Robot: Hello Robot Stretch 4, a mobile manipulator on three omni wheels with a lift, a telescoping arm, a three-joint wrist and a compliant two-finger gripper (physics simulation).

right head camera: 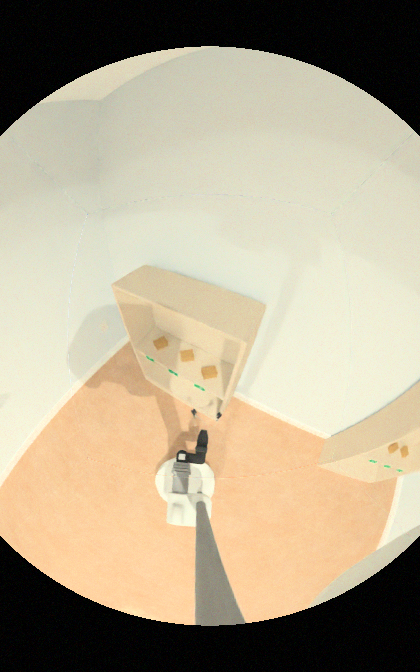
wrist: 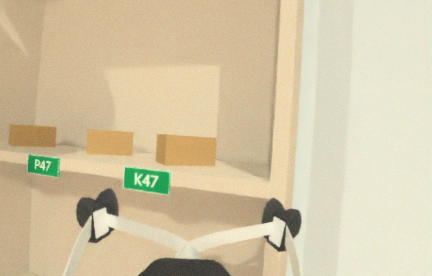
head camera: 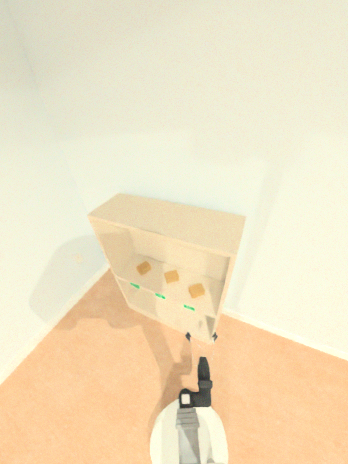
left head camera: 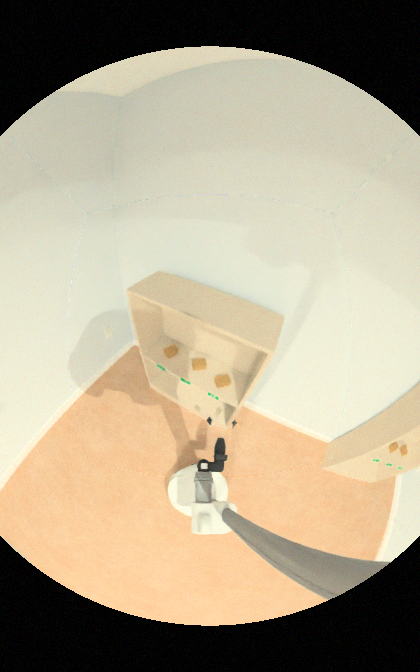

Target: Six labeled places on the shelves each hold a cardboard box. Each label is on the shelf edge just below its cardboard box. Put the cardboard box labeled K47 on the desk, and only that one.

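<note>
The K47 label [wrist: 147,180] is the rightmost green label on the shelf edge. The cardboard box labeled K47 [head camera: 197,290] [left head camera: 222,380] [right head camera: 209,372] [wrist: 186,150] is the rightmost of three on this shelf, upright and set back from the edge. My gripper [head camera: 201,336] [left head camera: 222,422] [right head camera: 206,414] [wrist: 191,210] is open and empty. It is in front of the shelf unit near its right end, apart from the box; in the wrist view its fingertips appear below the shelf edge. The desk cannot be made out in these views.
The shelf unit [head camera: 172,220] [left head camera: 210,310] [right head camera: 192,300] also holds a middle box [head camera: 171,276] [wrist: 110,142] and a left box [head camera: 143,268] [wrist: 32,135]. The P47 label [wrist: 43,165] is left of K47. A second shelf unit [left head camera: 350,462] [right head camera: 345,462] stands to the right.
</note>
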